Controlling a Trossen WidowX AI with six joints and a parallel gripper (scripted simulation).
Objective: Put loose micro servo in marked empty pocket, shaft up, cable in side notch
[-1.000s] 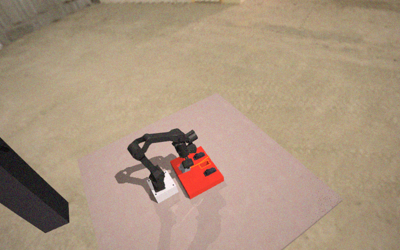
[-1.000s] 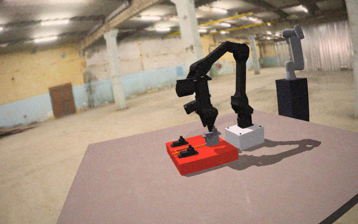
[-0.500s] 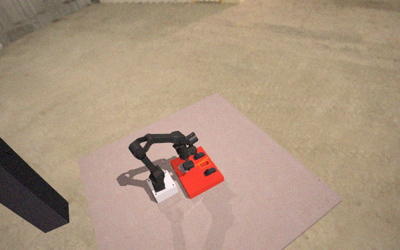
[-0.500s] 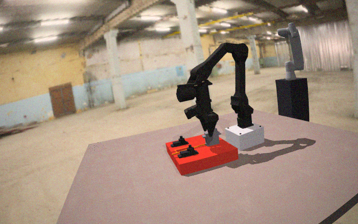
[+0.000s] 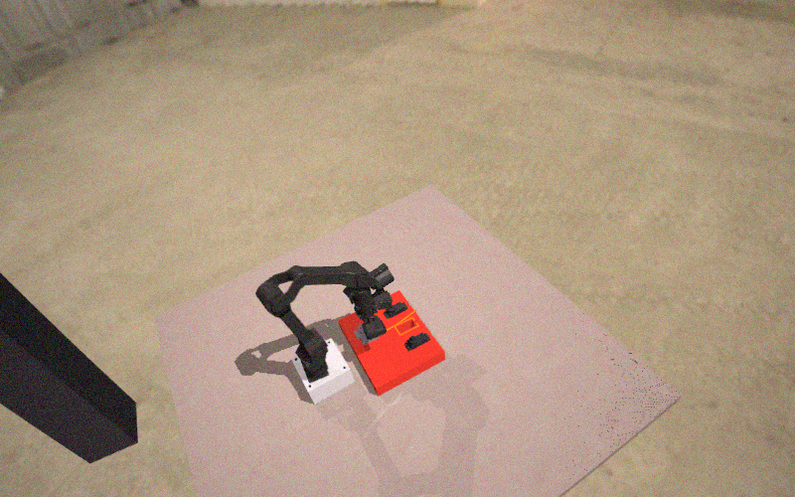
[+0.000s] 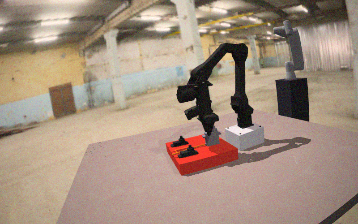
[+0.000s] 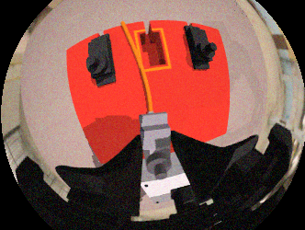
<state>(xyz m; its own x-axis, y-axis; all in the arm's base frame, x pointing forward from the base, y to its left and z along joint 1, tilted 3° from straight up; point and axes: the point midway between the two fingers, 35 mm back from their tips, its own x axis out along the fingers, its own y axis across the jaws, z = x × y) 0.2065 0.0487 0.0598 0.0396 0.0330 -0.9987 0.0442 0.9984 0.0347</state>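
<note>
Now: the red deck 70 mm below my gripper tip and 20 mm to the right of it.
</note>
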